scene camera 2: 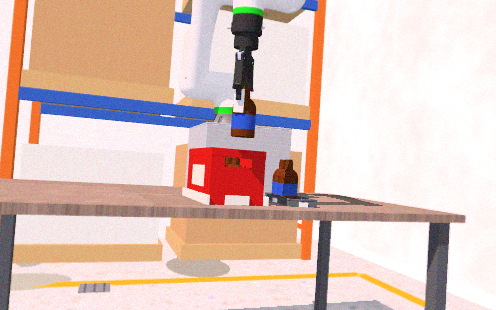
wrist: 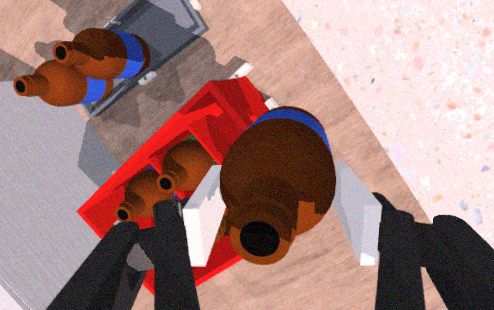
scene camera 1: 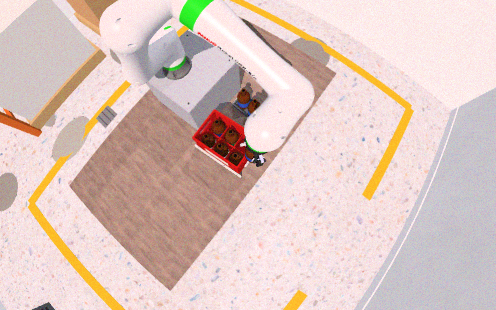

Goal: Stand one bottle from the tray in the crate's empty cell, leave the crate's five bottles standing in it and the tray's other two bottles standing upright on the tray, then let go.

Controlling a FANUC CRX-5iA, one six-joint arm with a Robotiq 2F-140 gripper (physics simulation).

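Frame: origin at the arm's base, x ahead, y left, z up, level; metres.
Seen in the pictures: gripper, fingertip midpoint: (scene camera 2: pixel 241 112) (wrist: pixel 277 184); arm's base, link origin: (scene camera 1: pixel 177 67).
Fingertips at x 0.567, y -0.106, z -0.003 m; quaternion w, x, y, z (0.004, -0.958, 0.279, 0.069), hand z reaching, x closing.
Pixels of each thing's top centre, then the offset from my fingertips to it. "spot": a spot on its surface instead. Level surfaces: height alone.
- brown bottle, top centre: (wrist: pixel 257 240) (scene camera 2: pixel 245 87) (scene camera 1: pixel 254 145) 0.080 m up, 0.005 m ahead, 0.006 m left
- red crate, top centre: (wrist: pixel 181 212) (scene camera 2: pixel 225 150) (scene camera 1: pixel 225 137) 0.114 m down, 0.162 m back, 0.002 m right
- grey tray, surface spot: (wrist: pixel 165 37) spot: 0.284 m down, 0.105 m back, 0.232 m left
- wooden table, surface height: 0.289 m down
My gripper (scene camera 1: pixel 257 159) (scene camera 2: pixel 240 102) (wrist: pixel 277 184) is shut on a brown bottle (scene camera 1: pixel 249 155) (scene camera 2: pixel 243 122) (wrist: pixel 277 165) with a blue label. It holds the bottle upright, with its base above the crate's top in scene camera 2. The red crate (scene camera 1: pixel 218 156) (scene camera 2: pixel 225 175) (wrist: pixel 125 167) stands on the table with five bottles in it; two (wrist: pixel 187 165) (wrist: pixel 145 192) show in the wrist view. Its empty corner cell is partly hidden by the arm in scene camera 1. The grey tray (wrist: pixel 165 37) bears two upright bottles (scene camera 1: pixel 243 97) (scene camera 1: pixel 254 106), overlapping in scene camera 2.
The robot's grey pedestal (scene camera 1: pixel 205 75) (scene camera 2: pixel 272 140) (wrist: pixel 40 175) stands beside the crate and tray. The wooden table (scene camera 1: pixel 150 175) (scene camera 2: pixel 100 195) has its long edge close to the crate's end. Orange and blue racking (scene camera 2: pixel 125 107) with boxes stands behind the table.
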